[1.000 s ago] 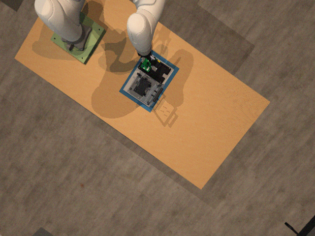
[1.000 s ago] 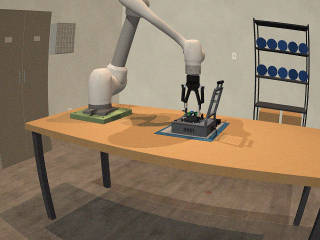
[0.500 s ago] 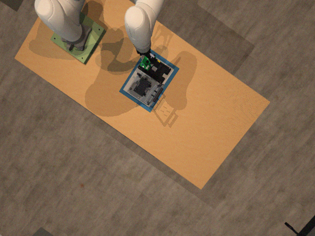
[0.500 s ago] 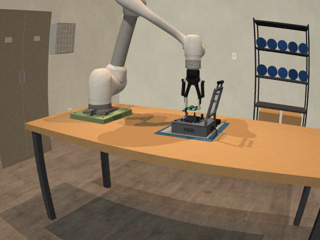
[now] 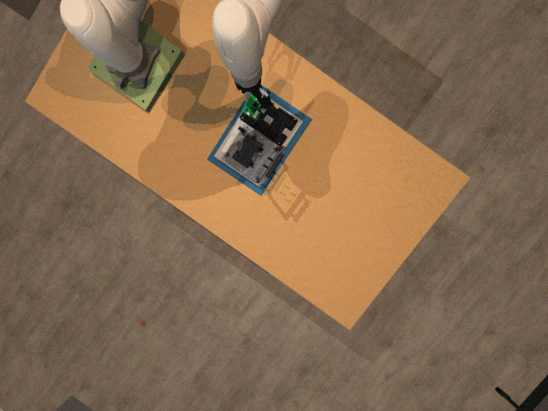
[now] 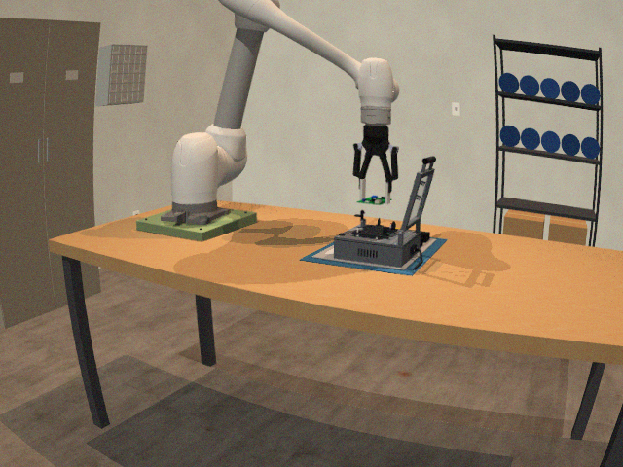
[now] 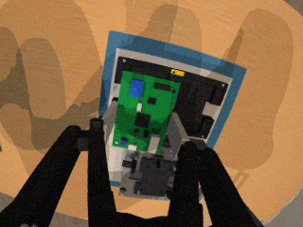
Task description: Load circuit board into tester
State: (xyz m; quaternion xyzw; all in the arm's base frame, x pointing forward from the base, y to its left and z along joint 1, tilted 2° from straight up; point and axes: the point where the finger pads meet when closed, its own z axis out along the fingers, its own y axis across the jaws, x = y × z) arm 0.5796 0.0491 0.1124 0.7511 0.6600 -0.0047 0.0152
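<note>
Now: the green circuit board 2 cm below my hand. From my hand the other things lie so: lid (19 cm to the right, 16 cm ahead, 4 cm above); latch hook (11 cm to the right, 5 cm below, 2 cm behind); grey tester (14 cm to the right, 7 cm ahead, 2 cm below).
</note>
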